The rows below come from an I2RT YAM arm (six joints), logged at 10 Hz.
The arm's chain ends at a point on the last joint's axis. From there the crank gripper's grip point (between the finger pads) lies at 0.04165 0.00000 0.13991 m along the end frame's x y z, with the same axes.
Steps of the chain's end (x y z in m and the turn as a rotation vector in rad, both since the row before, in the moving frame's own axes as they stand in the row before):
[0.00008 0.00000 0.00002 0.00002 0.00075 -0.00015]
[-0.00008 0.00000 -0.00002 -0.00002 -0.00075 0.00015]
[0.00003 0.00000 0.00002 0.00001 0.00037 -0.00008]
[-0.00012 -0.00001 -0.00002 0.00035 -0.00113 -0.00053]
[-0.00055 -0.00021 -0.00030 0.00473 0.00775 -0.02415]
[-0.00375 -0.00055 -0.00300 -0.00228 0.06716 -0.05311]
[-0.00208 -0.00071 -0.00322 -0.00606 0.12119 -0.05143]
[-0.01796 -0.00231 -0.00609 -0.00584 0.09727 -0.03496]
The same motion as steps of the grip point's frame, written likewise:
[0.00018 -0.00001 -0.00001 0.00002 0.00075 -0.00015]
[-0.00018 0.00001 0.00001 -0.00002 -0.00075 0.00015]
[0.00008 0.00000 0.00000 0.00001 0.00037 -0.00008]
[-0.00028 -0.00008 0.00003 0.00035 -0.00113 -0.00053]
[0.00051 -0.00189 -0.00063 0.00473 0.00775 -0.02415]
[0.00549 -0.00269 -0.00611 -0.00228 0.06716 -0.05311]
[0.01449 -0.00245 -0.00927 -0.00606 0.12119 -0.05143]
[-0.00458 -0.00320 -0.01079 -0.00584 0.09727 -0.03496]

